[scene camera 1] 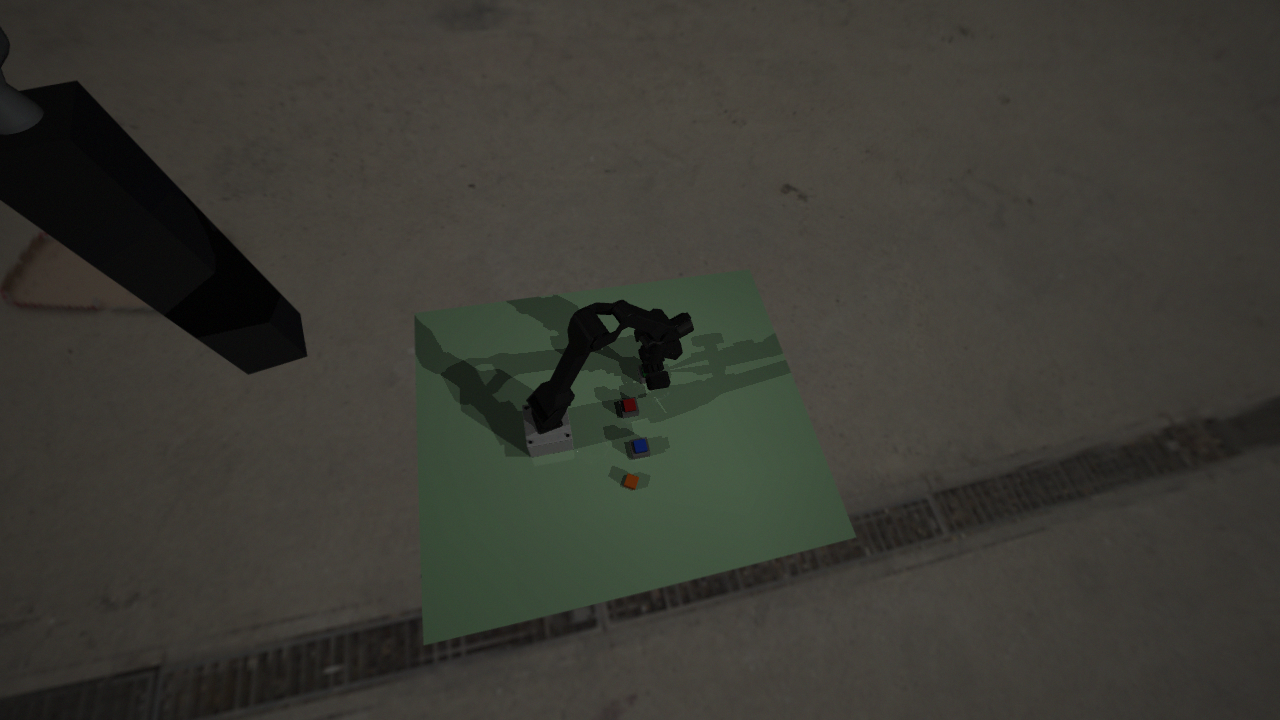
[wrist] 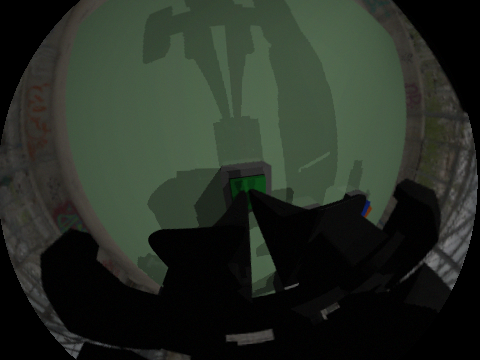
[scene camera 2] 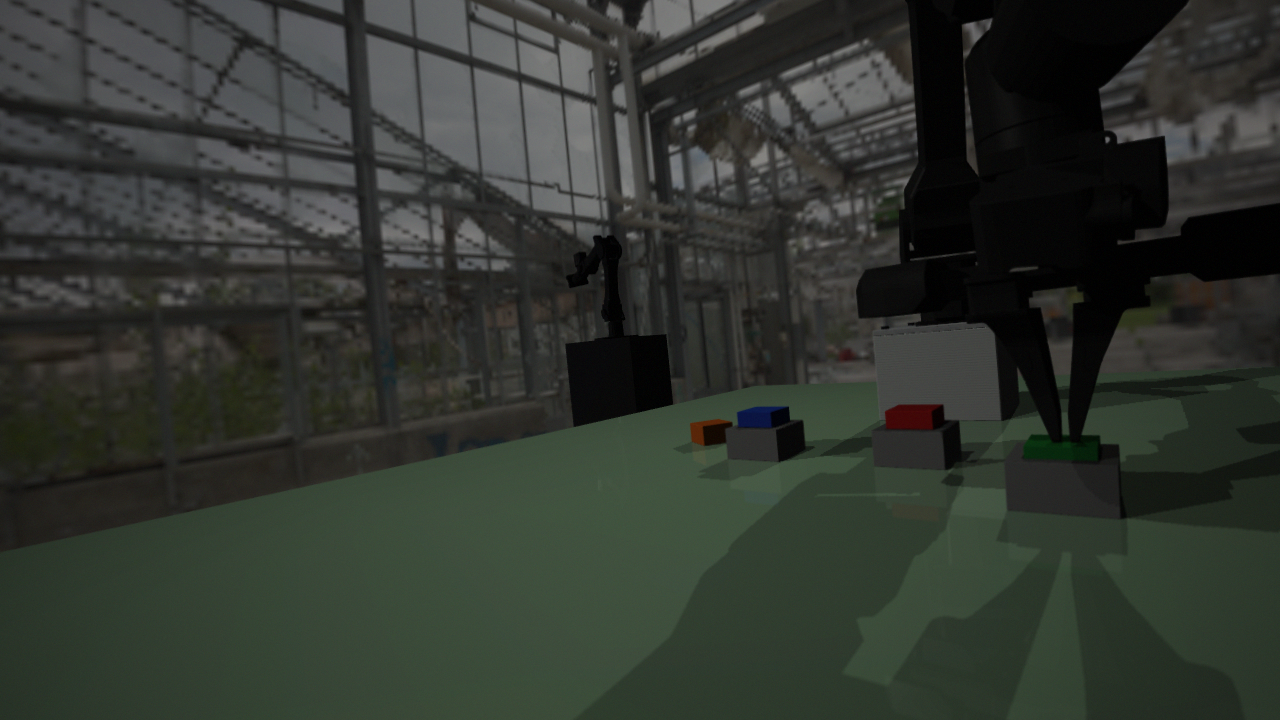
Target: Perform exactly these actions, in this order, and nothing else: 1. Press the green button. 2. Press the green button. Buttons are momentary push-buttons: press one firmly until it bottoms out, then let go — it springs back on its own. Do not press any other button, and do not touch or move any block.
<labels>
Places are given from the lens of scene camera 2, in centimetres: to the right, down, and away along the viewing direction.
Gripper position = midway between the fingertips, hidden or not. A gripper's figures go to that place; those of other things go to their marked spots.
gripper (scene camera 2: 1066,441): 22, 4, 28
green button (scene camera 2: 1037,446): 20, 4, 28
</labels>
